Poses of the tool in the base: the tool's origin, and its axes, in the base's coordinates. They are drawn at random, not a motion.
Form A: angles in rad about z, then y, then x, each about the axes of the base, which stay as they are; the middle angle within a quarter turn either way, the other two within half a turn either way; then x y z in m.
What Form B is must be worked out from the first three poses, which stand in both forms.
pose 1, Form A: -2.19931, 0.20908, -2.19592, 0.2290, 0.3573, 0.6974
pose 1, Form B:
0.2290, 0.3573, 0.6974
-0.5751, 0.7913, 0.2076
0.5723, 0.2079, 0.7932
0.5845, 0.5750, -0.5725

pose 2, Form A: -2.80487, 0.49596, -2.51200, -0.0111, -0.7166, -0.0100
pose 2, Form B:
-0.0111, -0.7166, -0.0100
-0.8301, 0.2906, 0.4759
0.5315, 0.6703, 0.5179
-0.1685, 0.6828, -0.7109

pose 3, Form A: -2.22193, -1.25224, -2.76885, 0.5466, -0.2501, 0.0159
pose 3, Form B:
0.5466, -0.2501, 0.0159
-0.1898, 0.2491, -0.9497
0.5312, 0.8396, 0.1141
0.8257, -0.4828, -0.2917

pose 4, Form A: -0.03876, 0.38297, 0.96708, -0.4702, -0.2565, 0.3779
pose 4, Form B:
-0.4702, -0.2565, 0.3779
0.9269, 0.0359, 0.3737
0.2854, 0.5792, -0.7636
-0.2439, 0.8144, 0.5266

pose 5, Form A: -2.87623, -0.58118, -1.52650, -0.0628, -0.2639, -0.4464
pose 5, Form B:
-0.0628, -0.2639, -0.4464
-0.8066, 0.2192, -0.5490
-0.5409, 0.1011, 0.8350
0.2385, 0.9704, 0.0370

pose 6, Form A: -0.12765, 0.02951, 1.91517, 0.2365, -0.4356, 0.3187
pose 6, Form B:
0.2365, -0.4356, 0.3187
0.9914, 0.1272, 0.0295
0.0705, -0.3313, -0.9409
-0.1099, 0.9349, -0.3375

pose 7, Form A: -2.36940, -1.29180, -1.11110, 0.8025, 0.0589, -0.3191
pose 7, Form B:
0.8025, 0.0589, -0.3191
-0.1973, 0.1921, -0.9613
-0.9267, 0.2833, 0.2468
0.3197, 0.9396, 0.1222

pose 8, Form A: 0.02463, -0.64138, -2.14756, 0.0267, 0.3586, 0.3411
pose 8, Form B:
0.0267, 0.3586, 0.3411
0.8010, -0.0197, -0.5983
0.4879, -0.5575, 0.6717
-0.3468, -0.8299, -0.4369

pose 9, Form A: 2.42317, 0.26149, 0.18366, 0.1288, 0.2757, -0.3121
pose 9, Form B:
0.1288, 0.2757, -0.3121
-0.7273, -0.6358, 0.2585
0.6116, -0.7713, -0.1764
0.3116, 0.0298, 0.9498

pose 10, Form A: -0.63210, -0.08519, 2.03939, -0.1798, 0.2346, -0.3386
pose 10, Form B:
-0.1798, 0.2346, -0.3386
0.8039, 0.5887, -0.0851
0.2056, -0.4092, -0.8890
-0.5582, 0.6971, -0.4500

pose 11, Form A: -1.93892, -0.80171, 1.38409, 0.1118, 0.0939, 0.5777
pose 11, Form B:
0.1118, 0.0939, 0.5777
-0.2503, 0.6489, -0.7185
0.0809, -0.7256, -0.6834
-0.9648, -0.2292, 0.1291

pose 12, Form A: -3.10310, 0.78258, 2.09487, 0.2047, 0.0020, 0.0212
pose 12, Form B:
0.2047, 0.0020, 0.0212
-0.7086, 0.0273, 0.7051
-0.5908, 0.5235, -0.6139
-0.3859, -0.8516, -0.3548

